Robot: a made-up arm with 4 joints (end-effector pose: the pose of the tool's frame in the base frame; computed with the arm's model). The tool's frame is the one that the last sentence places. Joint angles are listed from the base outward.
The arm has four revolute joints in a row. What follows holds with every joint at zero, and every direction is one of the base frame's. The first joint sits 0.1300 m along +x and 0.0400 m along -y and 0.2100 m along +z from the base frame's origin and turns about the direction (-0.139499, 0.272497, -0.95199), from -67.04 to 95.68 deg. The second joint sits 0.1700 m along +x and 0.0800 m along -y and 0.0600 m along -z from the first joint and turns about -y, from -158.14 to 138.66 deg. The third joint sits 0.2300 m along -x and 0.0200 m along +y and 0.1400 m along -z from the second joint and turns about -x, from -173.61 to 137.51 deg. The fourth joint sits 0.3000 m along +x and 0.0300 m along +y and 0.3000 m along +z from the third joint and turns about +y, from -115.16 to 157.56 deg. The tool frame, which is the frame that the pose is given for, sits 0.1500 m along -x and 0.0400 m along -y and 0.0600 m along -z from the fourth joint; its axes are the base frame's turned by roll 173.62, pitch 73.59 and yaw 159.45 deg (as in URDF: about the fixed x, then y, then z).
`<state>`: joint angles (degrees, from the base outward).
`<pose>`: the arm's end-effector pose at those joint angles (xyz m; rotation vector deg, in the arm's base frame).
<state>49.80 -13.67 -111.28 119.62</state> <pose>-0.1950 -0.5083 -0.0996 -21.45 -110.73 -131.66</pose>
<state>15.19 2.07 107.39 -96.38</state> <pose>0.4471 -0.0369 -0.0472 -94.09 23.87 -15.30</pose>
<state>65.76 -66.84 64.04 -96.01</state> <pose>0.1955 -0.1508 -0.0465 -3.25 105.28 -22.13</pose>
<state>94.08 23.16 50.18 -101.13</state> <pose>0.1586 -0.3589 0.1223 -54.20 40.94 -80.40</pose>
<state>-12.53 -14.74 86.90 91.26</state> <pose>0.2107 0.3796 0.0640 2.79 -108.31 133.94</pose>
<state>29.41 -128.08 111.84 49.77</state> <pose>0.2917 0.2225 0.3420 102.95 -73.47 17.83</pose>
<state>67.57 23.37 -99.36 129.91</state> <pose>-0.2307 -0.5828 0.0888 -12.50 -153.29 -92.15</pose>
